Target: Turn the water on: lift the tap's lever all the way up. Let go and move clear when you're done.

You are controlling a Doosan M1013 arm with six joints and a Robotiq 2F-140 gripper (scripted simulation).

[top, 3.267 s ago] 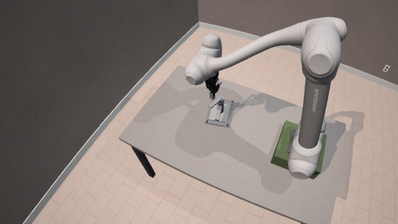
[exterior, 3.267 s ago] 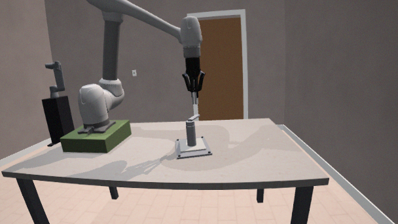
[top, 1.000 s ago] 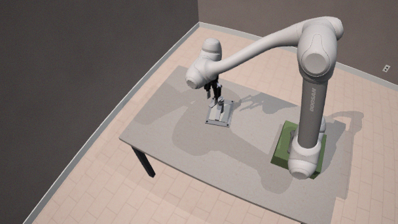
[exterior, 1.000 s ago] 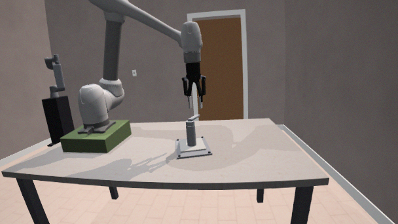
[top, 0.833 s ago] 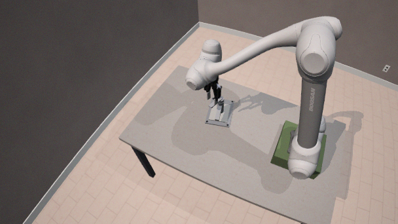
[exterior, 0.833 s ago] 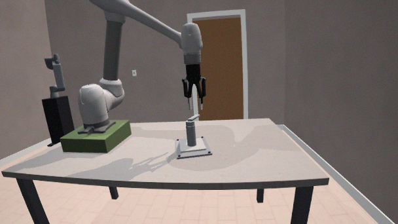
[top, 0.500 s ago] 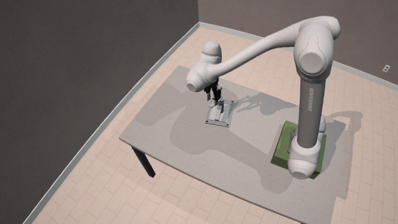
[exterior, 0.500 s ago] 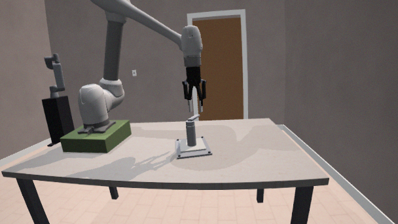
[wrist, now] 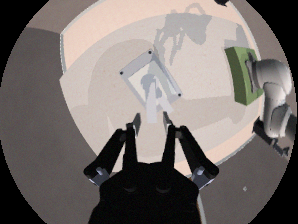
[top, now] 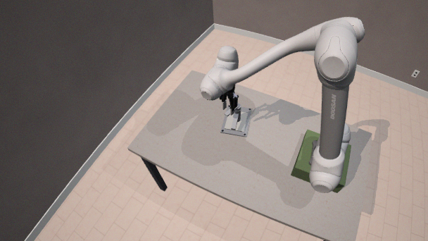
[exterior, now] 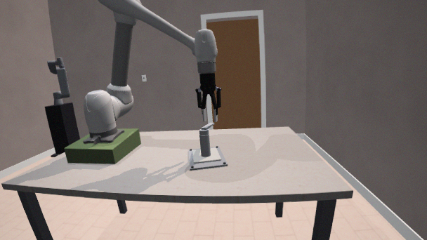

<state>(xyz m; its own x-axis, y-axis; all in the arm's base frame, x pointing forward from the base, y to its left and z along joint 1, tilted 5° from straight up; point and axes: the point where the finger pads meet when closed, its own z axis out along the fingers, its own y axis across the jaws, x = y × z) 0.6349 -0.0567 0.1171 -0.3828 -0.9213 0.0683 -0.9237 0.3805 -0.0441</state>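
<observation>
Now: hand 50 mm above the lever, 30 mm to the left of it and 10 mm past it. Also, from my hand: tap: 100 mm below, 50 mm to the right, 30 mm behind.
</observation>
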